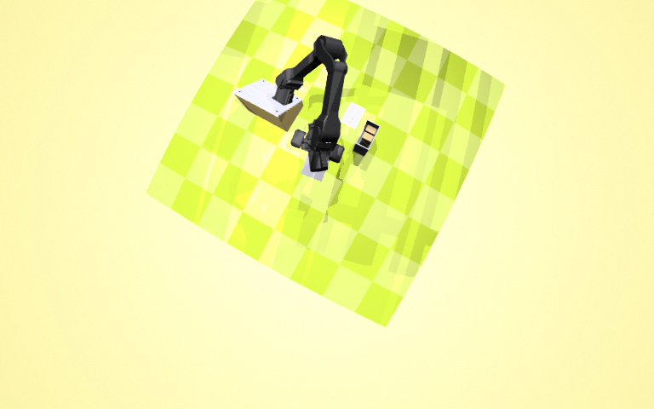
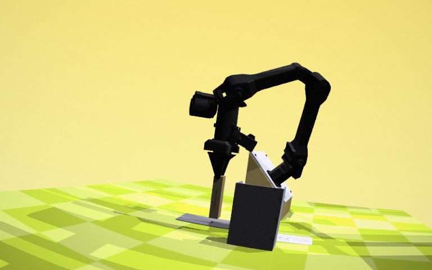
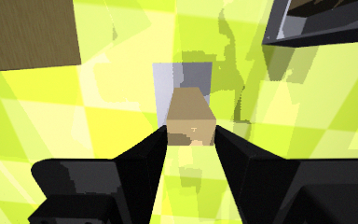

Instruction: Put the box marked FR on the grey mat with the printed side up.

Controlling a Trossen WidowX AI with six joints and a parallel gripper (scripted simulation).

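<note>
Right now my gripper tip is 20 mm to the left of the grey mat and 130 mm above it. The rest, counted from my gripper tip: thin white slab: 10 mm ahead, 240 mm to the left, 130 mm below.
</note>
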